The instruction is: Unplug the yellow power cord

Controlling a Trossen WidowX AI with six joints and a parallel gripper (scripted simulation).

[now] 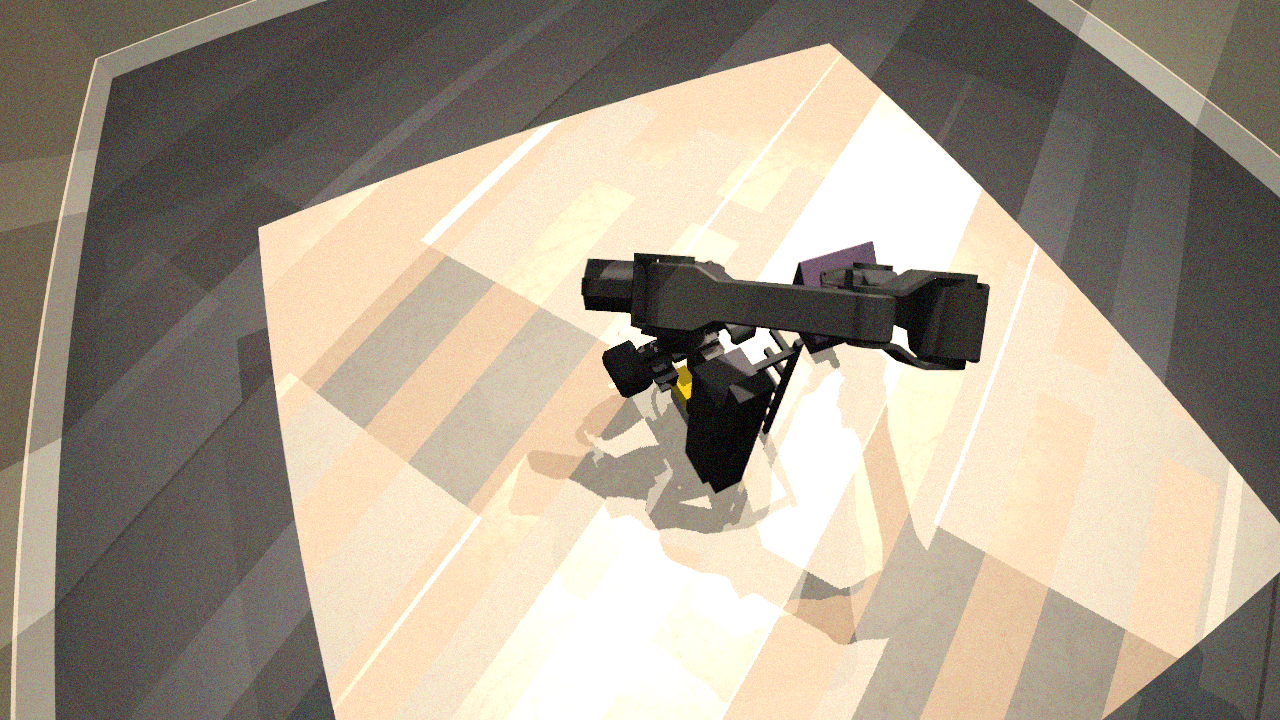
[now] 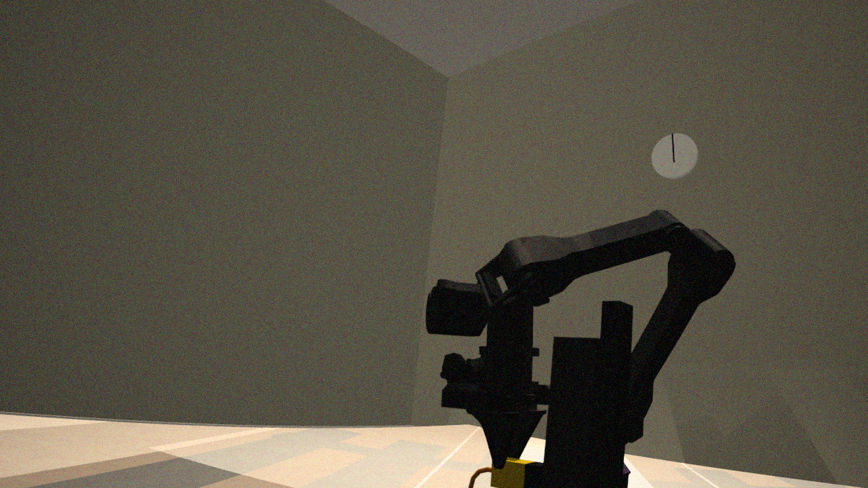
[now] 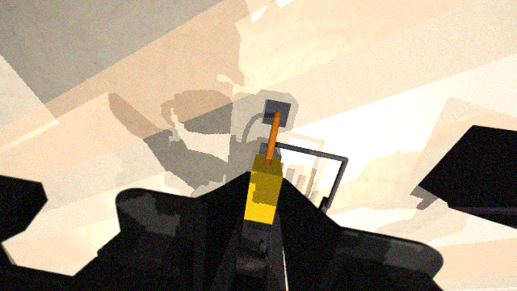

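Right now my gripper tip is 10 cm to the right of the black power strip, 4 cm below it and 2 cm past it.
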